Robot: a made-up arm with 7 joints. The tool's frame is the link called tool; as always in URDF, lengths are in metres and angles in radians.
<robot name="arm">
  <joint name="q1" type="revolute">
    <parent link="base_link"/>
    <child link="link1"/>
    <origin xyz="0 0 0"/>
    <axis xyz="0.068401 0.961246 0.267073"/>
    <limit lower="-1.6" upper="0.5"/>
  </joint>
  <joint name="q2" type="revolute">
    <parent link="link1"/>
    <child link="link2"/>
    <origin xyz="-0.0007 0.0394 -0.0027"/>
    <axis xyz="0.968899 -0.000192 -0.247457"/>
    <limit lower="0" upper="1.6"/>
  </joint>
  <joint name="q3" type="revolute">
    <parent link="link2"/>
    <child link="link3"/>
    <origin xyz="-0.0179 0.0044 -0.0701"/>
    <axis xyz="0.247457 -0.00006 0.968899"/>
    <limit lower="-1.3" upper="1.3"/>
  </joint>
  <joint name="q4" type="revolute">
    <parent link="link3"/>
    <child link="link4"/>
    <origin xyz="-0.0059 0 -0.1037"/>
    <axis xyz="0.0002 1 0.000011"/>
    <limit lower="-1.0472" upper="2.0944"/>
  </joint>
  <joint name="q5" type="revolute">
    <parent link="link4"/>
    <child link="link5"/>
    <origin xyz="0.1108 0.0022 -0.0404"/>
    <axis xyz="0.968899 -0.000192 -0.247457"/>
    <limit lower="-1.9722" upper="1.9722"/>
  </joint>
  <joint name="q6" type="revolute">
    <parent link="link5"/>
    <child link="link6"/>
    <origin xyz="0.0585 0 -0.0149"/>
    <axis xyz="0.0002 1 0.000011"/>
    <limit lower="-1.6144" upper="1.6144"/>
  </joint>
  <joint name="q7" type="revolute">
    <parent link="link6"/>
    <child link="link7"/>
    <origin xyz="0.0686 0 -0.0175"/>
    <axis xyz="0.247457 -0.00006 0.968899"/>
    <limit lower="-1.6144" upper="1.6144"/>
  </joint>
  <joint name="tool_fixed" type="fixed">
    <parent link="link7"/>
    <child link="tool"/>
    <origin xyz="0 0 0" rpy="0 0.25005 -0.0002"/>
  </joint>
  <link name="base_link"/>
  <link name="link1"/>
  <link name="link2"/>
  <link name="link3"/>
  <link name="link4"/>
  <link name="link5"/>
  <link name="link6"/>
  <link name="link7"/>
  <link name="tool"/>
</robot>
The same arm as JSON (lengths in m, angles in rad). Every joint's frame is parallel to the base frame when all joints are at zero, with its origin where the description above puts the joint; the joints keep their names.
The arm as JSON. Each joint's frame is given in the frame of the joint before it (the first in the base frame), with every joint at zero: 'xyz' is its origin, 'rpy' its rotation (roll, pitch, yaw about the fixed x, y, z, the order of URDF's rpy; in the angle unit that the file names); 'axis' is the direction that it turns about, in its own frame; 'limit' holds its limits. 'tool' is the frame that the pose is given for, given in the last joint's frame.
{
  "units": {
    "length": "m",
    "angle": "rad"
  },
  "joints": [
    {
      "name": "q1",
      "type": "revolute",
      "origin": {
        "xyz": [
          0.0,
          0.0,
          0.0
        ],
        "rpy": [
          0.0,
          0.0,
          0.0
        ]
      },
      "axis": [
        0.068403,
        0.961235,
        0.26711
      ],
      "limit": {
        "lower": -1.6,
        "upper": 0.5
      }
    },
    {
      "name": "q2",
      "type": "revolute",
      "origin": {
        "xyz": [
          -0.0007,
          0.0394,
          -0.0027
        ],
        "rpy": [
          0.0,
          0.0,
          0.0
        ]
      },
      "axis": [
        0.968889,
        -0.0002,
        -0.247497
      ],
      "limit": {
        "lower": 0.0,
        "upper": 1.6
      }
    },
    {
      "name": "q3",
      "type": "revolute",
      "origin": {
        "xyz": [
          -0.0179,
          0.0044,
          -0.0701
        ],
        "rpy": [
          0.0,
          0.0,
          0.0
        ]
      },
      "axis": [
        0.247497,
        -0.0001,
        0.968889
      ],
      "limit": {
        "lower": -1.3,
        "upper": 1.3
      }
    },
    {
      "name": "q4",
      "type": "revolute",
      "origin": {
        "xyz": [
          -0.0059,
          0.0,
          -0.1037
        ],
        "rpy": [
          0.0,
          0.0,
          0.0
        ]
      },
      "axis": [
        0.0002,
        1.0,
        0.0
      ],
      "limit": {
        "lower": -1.0472,
        "upper": 2.0944
      }
    },
    {
      "name": "q5",
      "type": "revolute",
      "origin": {
        "xyz": [
          0.1108,
          0.0022,
          -0.0404
        ],
        "rpy": [
          0.0,
          0.0,
          0.0
        ]
      },
      "axis": [
        0.968889,
        -0.0002,
        -0.247497
      ],
      "limit": {
        "lower": -1.9722,
        "upper": 1.9722
      }
    },
    {
      "name": "q6",
      "type": "revolute",
      "origin": {
        "xyz": [
          0.0585,
          0.0,
          -0.0149
        ],
        "rpy": [
          0.0,
          0.0,
          0.0
        ]
      },
      "axis": [
        0.0002,
        1.0,
        0.0
      ],
      "limit": {
        "lower": -1.6144,
        "upper": 1.6144
      }
    },
    {
      "name": "q7",
      "type": "revolute",
      "origin": {
        "xyz": [
          0.0686,
          0.0,
          -0.0175
        ],
        "rpy": [
          0.0,
          0.0,
          0.0
        ]
      },
      "axis": [
        0.247497,
        -0.0001,
        0.968889
      ],
      "limit": {
        "lower": -1.6144,
        "upper": 1.6144
      }
    }
  ],
  "tool": {
    "origin": {
      "xyz": [
        0.0,
        0.0,
        0.0
      ],
      "rpy": [
        0.0,
        0.25,
        -0.0002
      ]
    }
  }
}

